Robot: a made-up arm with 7 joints.
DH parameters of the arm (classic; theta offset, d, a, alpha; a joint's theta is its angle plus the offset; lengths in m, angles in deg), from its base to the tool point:
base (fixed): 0 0 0 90
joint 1: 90 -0.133 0 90
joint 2: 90 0 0 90
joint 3: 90 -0.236 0 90
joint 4: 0 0 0 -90
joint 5: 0 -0.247 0 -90
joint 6: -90 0 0 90
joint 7: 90 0 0 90
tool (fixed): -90 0 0 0
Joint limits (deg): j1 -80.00..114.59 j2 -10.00..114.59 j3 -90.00..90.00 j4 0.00..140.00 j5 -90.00..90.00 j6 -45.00..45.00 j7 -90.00..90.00
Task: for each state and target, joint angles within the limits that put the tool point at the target. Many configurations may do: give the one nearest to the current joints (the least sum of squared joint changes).
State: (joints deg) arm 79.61 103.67 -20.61 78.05 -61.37 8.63 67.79
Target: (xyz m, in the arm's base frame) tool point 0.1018 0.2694 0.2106
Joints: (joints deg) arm 86.42 84.63 -19.18 111.85 -61.37 8.63 67.79
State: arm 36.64 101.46 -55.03 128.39 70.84 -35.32 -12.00
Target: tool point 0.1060 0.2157 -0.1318
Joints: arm 20.14 96.56 -72.20 134.19 70.84 -35.32 -12.00
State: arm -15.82 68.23 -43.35 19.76 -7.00 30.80 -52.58
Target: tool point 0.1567 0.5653 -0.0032
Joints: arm -29.88 105.46 -17.25 35.64 -7.00 30.80 -52.58
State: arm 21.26 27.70 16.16 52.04 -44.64 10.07 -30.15
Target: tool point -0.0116 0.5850 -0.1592
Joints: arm -23.15 67.89 30.28 14.09 -44.64 10.07 -30.15
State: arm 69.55 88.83 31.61 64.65 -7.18 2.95 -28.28
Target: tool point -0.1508 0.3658 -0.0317
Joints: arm 105.94 66.91 87.31 109.42 -7.18 2.95 -28.28
